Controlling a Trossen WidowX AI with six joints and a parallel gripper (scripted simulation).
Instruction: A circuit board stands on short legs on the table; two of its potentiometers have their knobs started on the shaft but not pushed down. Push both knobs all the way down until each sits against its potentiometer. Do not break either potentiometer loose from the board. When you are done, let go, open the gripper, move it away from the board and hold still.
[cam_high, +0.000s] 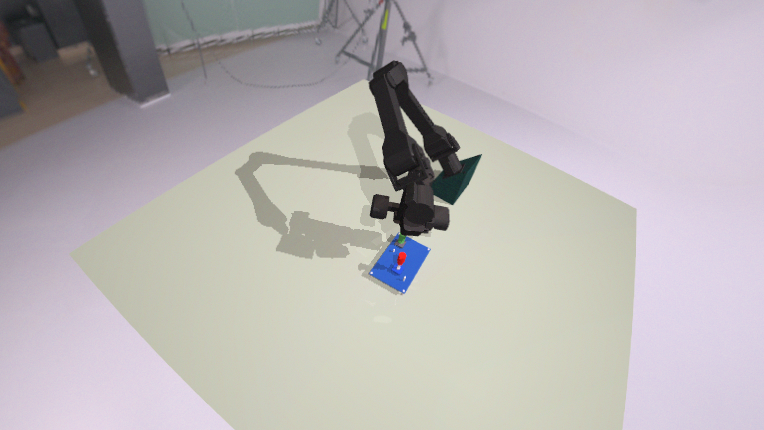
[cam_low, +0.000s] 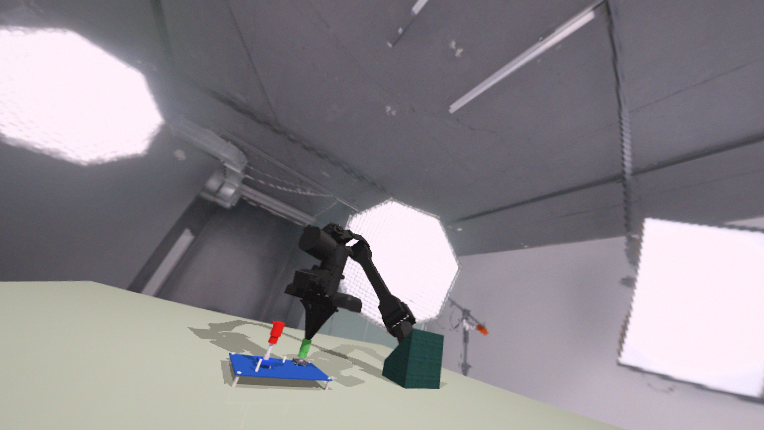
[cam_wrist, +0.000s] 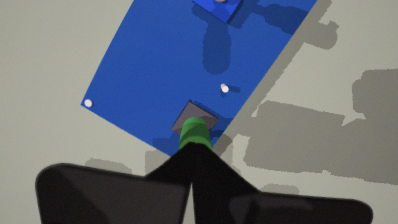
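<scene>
Right now the green knob is 20 mm below my gripper tip.
</scene>
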